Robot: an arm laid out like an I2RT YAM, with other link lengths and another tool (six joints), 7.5 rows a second.
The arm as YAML. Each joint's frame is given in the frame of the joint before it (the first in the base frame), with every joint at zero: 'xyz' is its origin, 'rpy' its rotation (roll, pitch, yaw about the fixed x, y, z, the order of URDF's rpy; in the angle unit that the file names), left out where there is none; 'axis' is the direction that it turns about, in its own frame. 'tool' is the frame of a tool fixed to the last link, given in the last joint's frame.
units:
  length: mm
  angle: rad
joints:
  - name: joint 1
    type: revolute
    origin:
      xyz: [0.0, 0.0, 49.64]
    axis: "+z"
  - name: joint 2
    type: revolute
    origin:
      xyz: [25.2, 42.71, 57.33]
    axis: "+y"
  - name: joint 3
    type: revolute
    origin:
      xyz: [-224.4, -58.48, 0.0]
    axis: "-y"
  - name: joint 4
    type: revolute
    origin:
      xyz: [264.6, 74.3, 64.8]
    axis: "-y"
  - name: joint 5
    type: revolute
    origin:
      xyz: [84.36, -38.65, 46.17]
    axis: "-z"
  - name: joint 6
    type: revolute
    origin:
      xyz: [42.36, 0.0, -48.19]
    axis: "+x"
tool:
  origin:
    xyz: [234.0, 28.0, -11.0]
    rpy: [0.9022, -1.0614, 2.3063]
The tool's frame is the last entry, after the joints.
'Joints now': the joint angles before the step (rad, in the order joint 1, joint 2, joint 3, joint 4, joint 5, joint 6). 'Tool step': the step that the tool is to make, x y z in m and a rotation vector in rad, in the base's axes. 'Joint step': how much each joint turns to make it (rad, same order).
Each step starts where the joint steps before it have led.
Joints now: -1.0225, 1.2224, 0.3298, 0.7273, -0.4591, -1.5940
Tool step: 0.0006, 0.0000, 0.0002, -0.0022, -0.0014, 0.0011
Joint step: 0.0010, 0.0049, 0.0001, 0.0074, -0.0001, 0.0000
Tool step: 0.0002, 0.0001, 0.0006, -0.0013, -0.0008, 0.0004
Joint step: 0.0005, -0.0008, -0.0001, 0.0008, 0.0001, 0.0000
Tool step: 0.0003, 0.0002, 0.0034, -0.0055, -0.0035, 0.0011
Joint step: 0.0003, -0.0090, -0.0001, -0.0024, -0.0008, 0.0000
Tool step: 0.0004, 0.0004, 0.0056, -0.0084, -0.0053, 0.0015
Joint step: 0.0007, -0.0163, 0.0002, -0.0066, -0.0008, 0.0000
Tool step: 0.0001, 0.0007, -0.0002, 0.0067, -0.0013, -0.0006
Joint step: 0.0012, -0.0051, 0.0001, -0.0079, 0.0011, 0.0054
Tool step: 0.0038, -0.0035, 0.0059, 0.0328, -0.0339, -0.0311
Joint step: 0.0247, 0.0071, 0.0138, 0.0085, 0.0489, 0.0590
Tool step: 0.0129, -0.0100, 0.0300, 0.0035, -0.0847, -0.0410
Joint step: 0.0460, 0.0363, 0.0483, 0.0640, 0.0798, 0.0856
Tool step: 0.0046, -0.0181, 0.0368, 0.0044, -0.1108, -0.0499
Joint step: 0.0126, 0.0453, 0.0573, 0.0784, 0.0615, 0.0972
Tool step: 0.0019, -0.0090, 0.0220, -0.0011, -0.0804, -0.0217
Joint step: 0.0046, 0.0412, 0.0266, 0.0795, 0.0305, 0.0641
